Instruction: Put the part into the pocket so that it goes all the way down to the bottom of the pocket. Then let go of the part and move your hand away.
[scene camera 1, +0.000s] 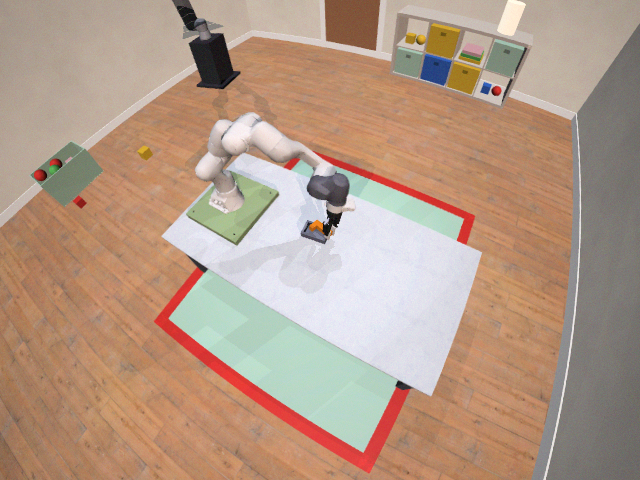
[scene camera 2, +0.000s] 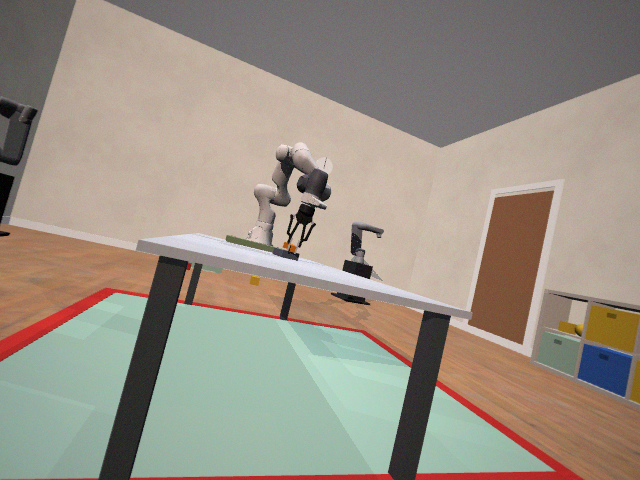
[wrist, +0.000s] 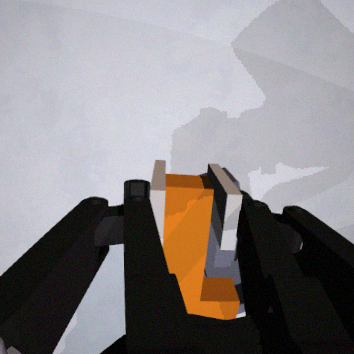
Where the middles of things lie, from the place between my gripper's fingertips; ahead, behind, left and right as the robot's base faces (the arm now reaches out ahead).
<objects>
My hand is 5 cm past the orange L-shaped part (wrist: 188, 198), 2 cm below it and 1 cm to the right of it. Also, from my hand: dark grey pocket block (wrist: 218, 263) (8 cm behind, 1 cm to the left, 1 cm below).
</objects>
